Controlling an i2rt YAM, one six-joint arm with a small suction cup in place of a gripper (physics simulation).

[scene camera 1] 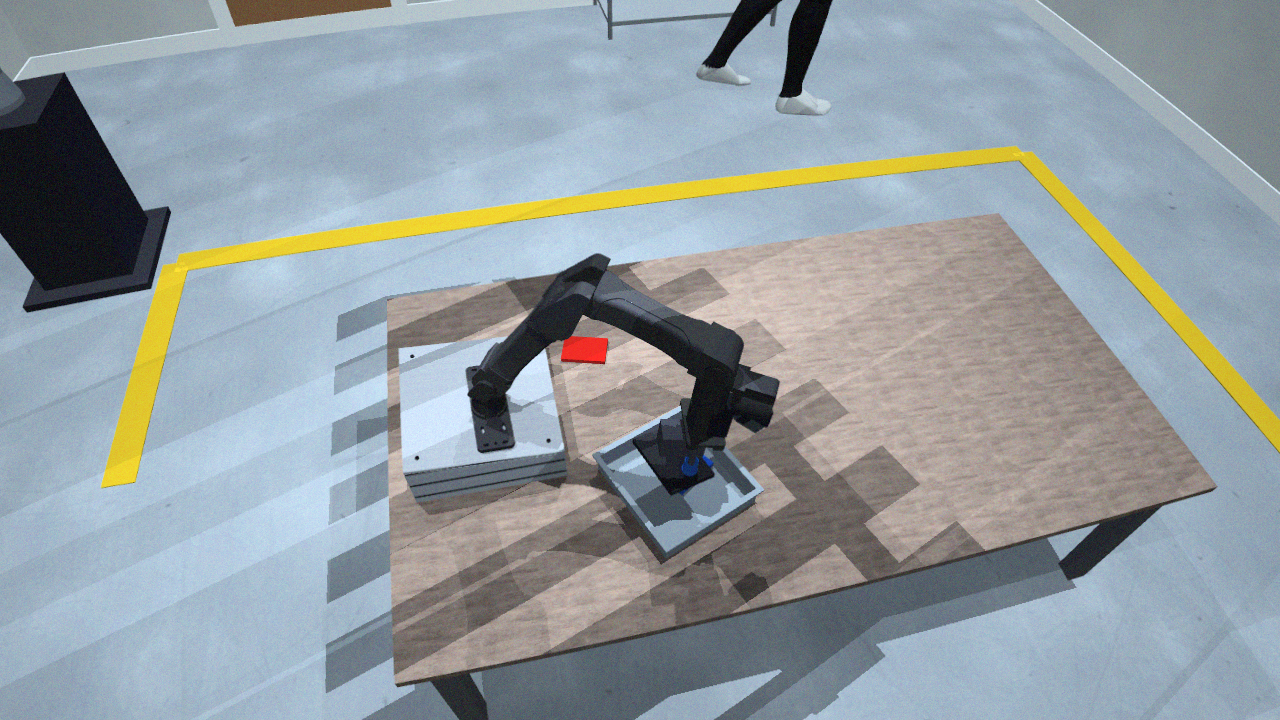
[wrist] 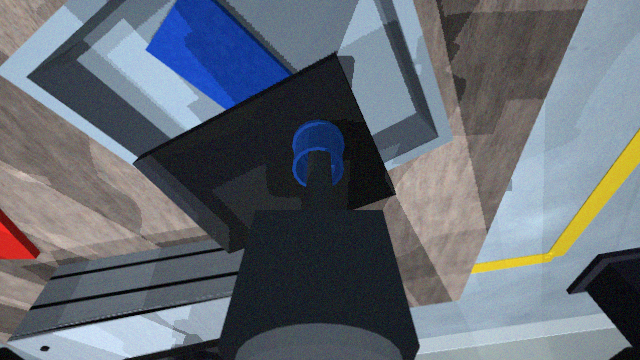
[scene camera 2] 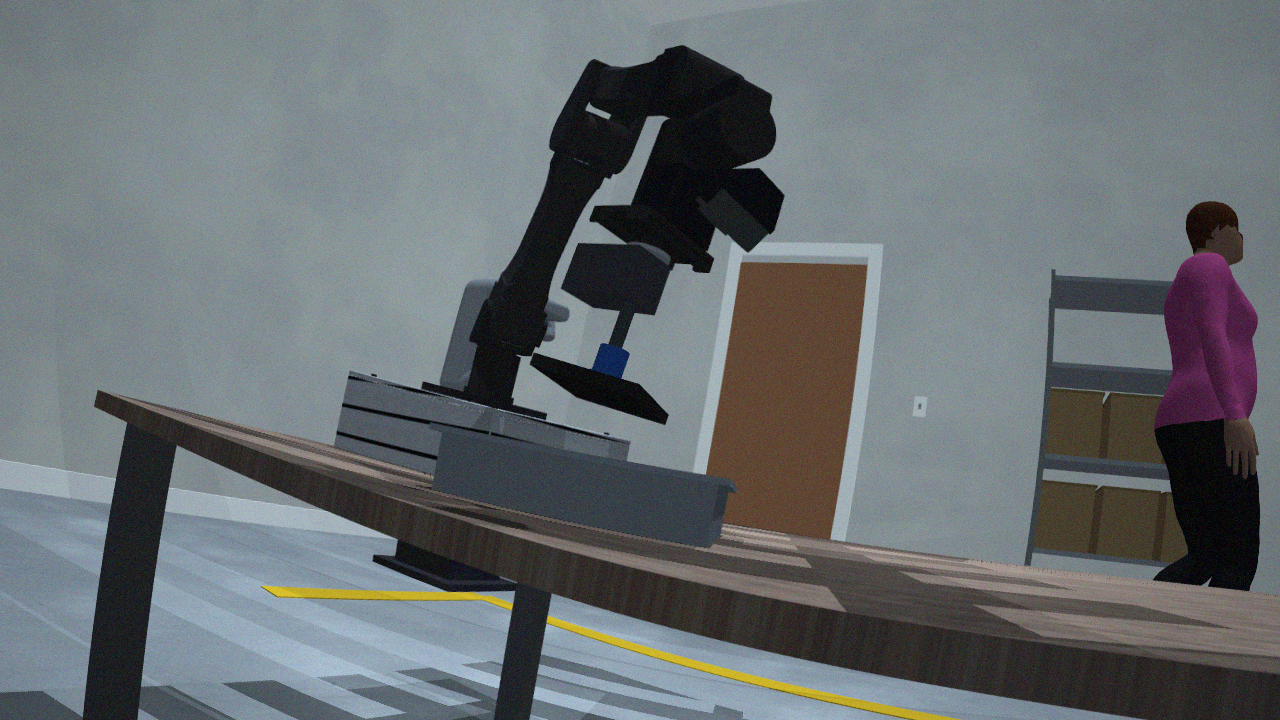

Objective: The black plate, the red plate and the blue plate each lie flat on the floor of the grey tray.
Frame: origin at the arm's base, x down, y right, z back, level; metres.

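Seen in the pictures: hand, tool point: (scene camera 1: 687, 473) (wrist: 319, 136) (scene camera 2: 599, 390); arm's base, link origin: (scene camera 1: 489, 407) (wrist: 201, 354) (scene camera 2: 486, 405).
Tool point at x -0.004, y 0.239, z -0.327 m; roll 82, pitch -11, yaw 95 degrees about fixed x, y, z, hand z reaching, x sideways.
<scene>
Pixels of each thing's top centre, then the offset from my tool point to it. Level surfaces: height alone.
- black plate, top centre: (wrist: 269, 190) (scene camera 2: 607, 376) (scene camera 1: 673, 453) dx -0.019, dy -0.036, dz +0.018 m
- grey tray, top centre: (wrist: 263, 111) (scene camera 2: 605, 462) (scene camera 1: 677, 472) dx +0.056, dy -0.040, dz +0.005 m
- blue plate, top centre: (wrist: 223, 65) dx +0.093, dy -0.066, dz -0.023 m
- red plate, top centre: (scene camera 1: 584, 348) dx +0.097, dy -0.422, dz +0.102 m
- wooden table, surface height: dx +0.106 m
My suction cup (scene camera 1: 690, 466) (scene camera 2: 610, 360) (wrist: 318, 150) holds the black plate (scene camera 1: 666, 477) (scene camera 2: 617, 395) (wrist: 250, 135) on its tip. The plate is slightly tilted in scene camera 2 and hangs above the grey tray (scene camera 1: 713, 528) (scene camera 2: 581, 488) (wrist: 17, 67), apart from its rim. The blue plate (wrist: 215, 50) lies on the tray floor, partly hidden by the black plate in the wrist view and mostly hidden in scene camera 1. The red plate (scene camera 1: 584, 350) (wrist: 12, 240) lies flat on the table, outside the tray, between the arm's base and the tray's far side.
The arm stands on a pale, layered base block (scene camera 1: 438, 438) (scene camera 2: 384, 420) (wrist: 125, 325) left of the tray in scene camera 1. The wooden table (scene camera 1: 984, 358) extends to the right. A person (scene camera 1: 796, 53) (scene camera 2: 1208, 358) stands beyond the table.
</scene>
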